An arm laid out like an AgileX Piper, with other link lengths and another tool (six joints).
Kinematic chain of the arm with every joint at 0, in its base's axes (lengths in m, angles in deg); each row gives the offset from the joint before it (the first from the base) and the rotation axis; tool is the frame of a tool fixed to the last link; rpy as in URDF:
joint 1: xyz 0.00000 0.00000 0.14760 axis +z
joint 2: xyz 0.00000 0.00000 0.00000 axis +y
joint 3: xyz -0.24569 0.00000 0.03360 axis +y
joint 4: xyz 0.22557 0.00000 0.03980 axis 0.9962 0 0.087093
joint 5: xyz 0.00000 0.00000 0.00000 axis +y
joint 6: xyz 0.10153 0.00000 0.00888 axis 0.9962 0 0.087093
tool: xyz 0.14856 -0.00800 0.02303 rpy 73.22 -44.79 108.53
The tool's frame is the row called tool.
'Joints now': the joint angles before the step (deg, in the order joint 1, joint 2, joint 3, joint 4, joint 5, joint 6). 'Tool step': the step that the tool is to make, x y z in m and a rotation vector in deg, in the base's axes. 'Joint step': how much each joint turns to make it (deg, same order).
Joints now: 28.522 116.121 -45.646 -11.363 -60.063 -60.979
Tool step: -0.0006 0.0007 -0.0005 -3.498 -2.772 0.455
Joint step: 0.011 0.003 -0.002 0.013 0.001 -4.492
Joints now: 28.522 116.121 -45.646 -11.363 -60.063 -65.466
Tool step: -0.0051 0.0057 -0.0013 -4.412 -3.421 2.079
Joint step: -0.003 -0.005 0.016 -1.736 -0.011 -4.901
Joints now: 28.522 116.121 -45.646 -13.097 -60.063 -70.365
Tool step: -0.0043 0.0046 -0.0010 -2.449 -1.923 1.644
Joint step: -0.008 -0.003 0.000 -1.528 0.003 -2.504
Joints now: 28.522 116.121 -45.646 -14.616 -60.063 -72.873
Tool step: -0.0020 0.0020 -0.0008 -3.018 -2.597 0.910
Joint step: 0.007 -0.010 0.008 -0.551 0.004 -3.779
